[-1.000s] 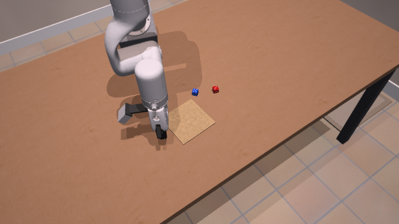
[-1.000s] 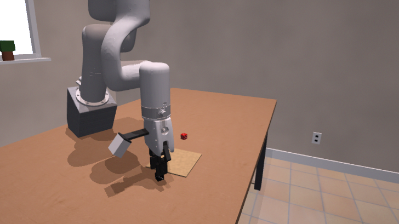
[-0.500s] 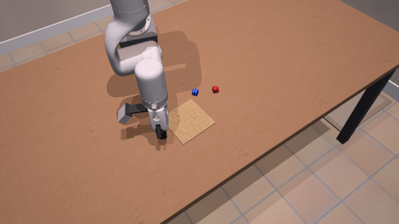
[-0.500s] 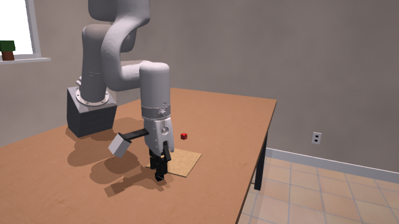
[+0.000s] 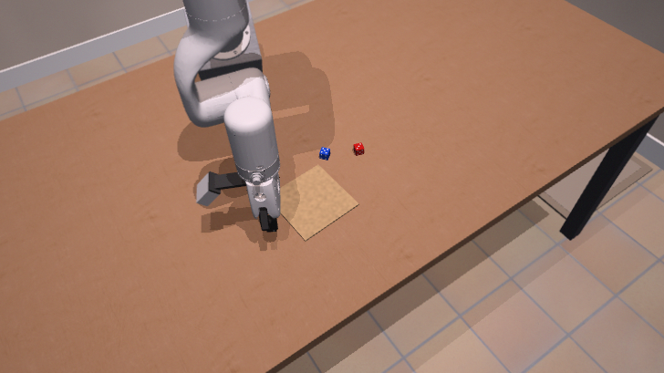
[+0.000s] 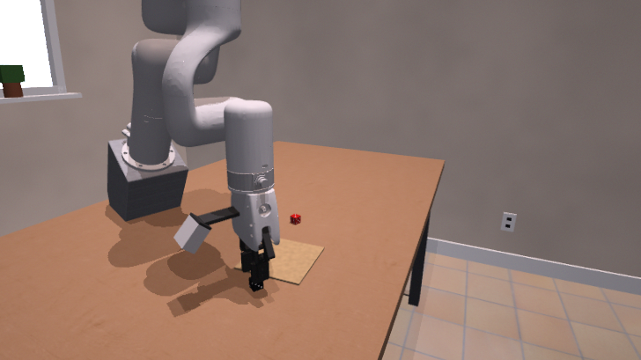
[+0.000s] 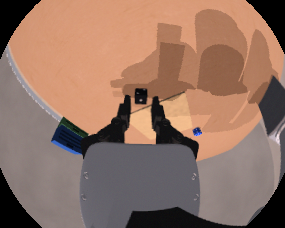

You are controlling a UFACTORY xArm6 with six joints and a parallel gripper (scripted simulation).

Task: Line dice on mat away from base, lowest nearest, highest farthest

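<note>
The black die lies 4 cm below my hand. The rest, counted from my hand: red die: 27 cm to the left, 4 cm below, 4 cm behind; then tan mat: 10 cm to the left, 4 cm below; then blue die: 20 cm to the left, 8 cm behind, 4 cm below.
</note>
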